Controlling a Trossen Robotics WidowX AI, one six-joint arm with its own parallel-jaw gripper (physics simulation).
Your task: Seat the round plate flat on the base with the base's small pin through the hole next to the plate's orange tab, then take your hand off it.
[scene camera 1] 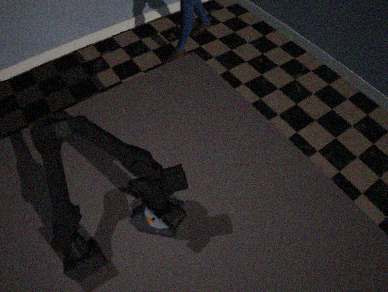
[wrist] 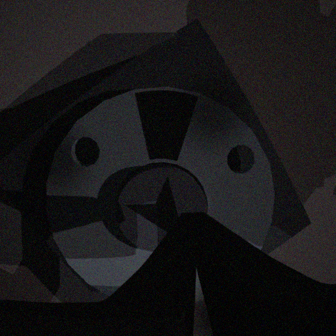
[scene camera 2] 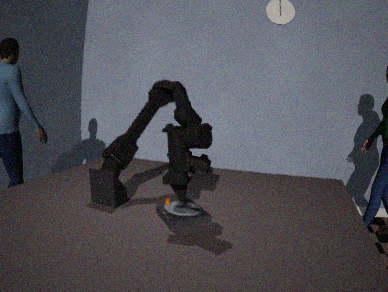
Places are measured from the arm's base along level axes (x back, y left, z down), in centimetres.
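Pixels of known places: gripper, fingertip midpoint: (scene camera 1: 163, 212) (scene camera 2: 182, 202); arm's base, link origin: (scene camera 1: 79, 256) (scene camera 2: 107, 177).
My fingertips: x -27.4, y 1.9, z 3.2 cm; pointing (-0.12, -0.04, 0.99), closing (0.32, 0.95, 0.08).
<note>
For each thing: its top centre in the pictures, then the offset to it from my fingertips. "spot": a spot on its surface instead. Level surfaces: height alone.
- round plate, top centre: (scene camera 2: 183, 201) (scene camera 1: 160, 210) dz -0.1, dx +0.4, dy +1.0 cm
- dark base, surface spot: (scene camera 2: 164, 216) spot: dz +3.4, dx +3.1, dy -4.9 cm
- small orange mark, surface spot: (scene camera 1: 157, 230) spot: dz +2.9, dx +3.9, dy -3.4 cm
- brown table, surface height: dz +5.4 cm
The round plate (scene camera 1: 160, 223) (scene camera 2: 189, 212) (wrist: 235, 200) is pale grey with a wide centre opening, dark wedges and two visible round holes. It lies over the dark base (scene camera 2: 164, 216) (wrist: 210, 65) and looks about level; whether it sits fully down is unclear. Its orange tab (scene camera 1: 150, 219) (scene camera 2: 167, 201) stands at its rim and does not show in the wrist view. A small orange mark (scene camera 1: 157, 230) is on the base. The small pin and the hole beside the tab cannot be made out. My gripper (scene camera 2: 183, 199) (wrist: 192, 222) is shut and empty, its tips low over the plate's centre opening.
The arm's mount (scene camera 1: 90, 262) (scene camera 2: 104, 187) stands on the brown table (scene camera 1: 280, 225) (scene camera 2: 280, 240), near the base. The arm arches over to the plate and casts dark shadows around it. People stand beyond the table, by the walls.
</note>
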